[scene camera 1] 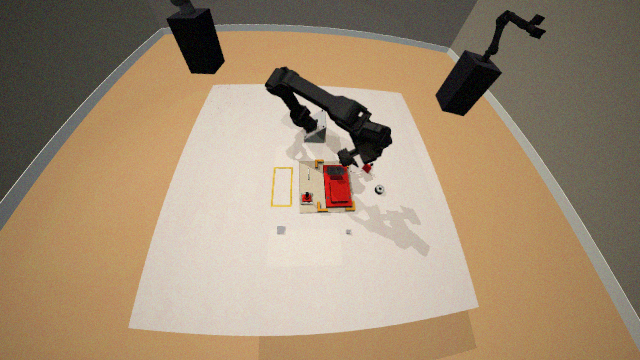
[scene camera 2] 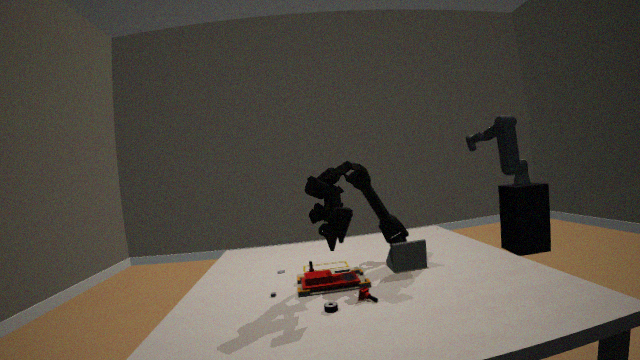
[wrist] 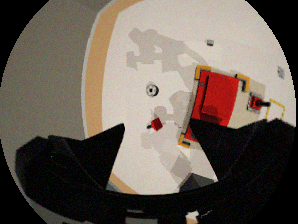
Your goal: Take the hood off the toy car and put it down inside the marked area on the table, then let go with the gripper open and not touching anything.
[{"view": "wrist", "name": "my gripper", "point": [157,124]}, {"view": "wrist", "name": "hood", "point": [219,92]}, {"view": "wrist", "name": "toy car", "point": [196,113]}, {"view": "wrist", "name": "beige base plate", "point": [242,115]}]
